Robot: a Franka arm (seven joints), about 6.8 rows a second.
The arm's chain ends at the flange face. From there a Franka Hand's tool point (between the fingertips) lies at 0.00 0.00 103.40 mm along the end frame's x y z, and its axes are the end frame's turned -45 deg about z.
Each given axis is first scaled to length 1.
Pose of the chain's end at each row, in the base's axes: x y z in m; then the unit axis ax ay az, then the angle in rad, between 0 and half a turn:
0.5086 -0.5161 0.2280 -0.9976 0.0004 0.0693 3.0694
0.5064 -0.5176 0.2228 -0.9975 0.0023 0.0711 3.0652
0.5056 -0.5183 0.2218 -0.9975 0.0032 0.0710 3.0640
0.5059 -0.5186 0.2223 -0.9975 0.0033 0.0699 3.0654
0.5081 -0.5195 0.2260 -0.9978 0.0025 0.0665 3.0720
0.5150 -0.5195 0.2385 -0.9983 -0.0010 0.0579 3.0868
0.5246 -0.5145 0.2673 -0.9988 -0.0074 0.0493 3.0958
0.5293 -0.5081 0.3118 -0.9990 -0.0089 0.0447 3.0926
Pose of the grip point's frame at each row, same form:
0.4943 -0.5087 0.1259 -0.9229 -0.3818 0.0503 3.0218
0.4918 -0.5097 0.1207 -0.9236 -0.3801 0.0511 3.0166
0.4910 -0.5103 0.1198 -0.9239 -0.3792 0.0508 3.0155
0.4915 -0.5107 0.1202 -0.9240 -0.3791 0.0501 3.0177
0.4944 -0.5123 0.1238 -0.9238 -0.3799 0.0482 3.0264
0.5030 -0.5139 0.1359 -0.9226 -0.3833 0.0430 3.0466
0.5144 -0.5098 0.1645 -0.9204 -0.3893 0.0368 3.0615
0.5200 -0.5031 0.2089 -0.9200 -0.3907 0.0319 3.0621

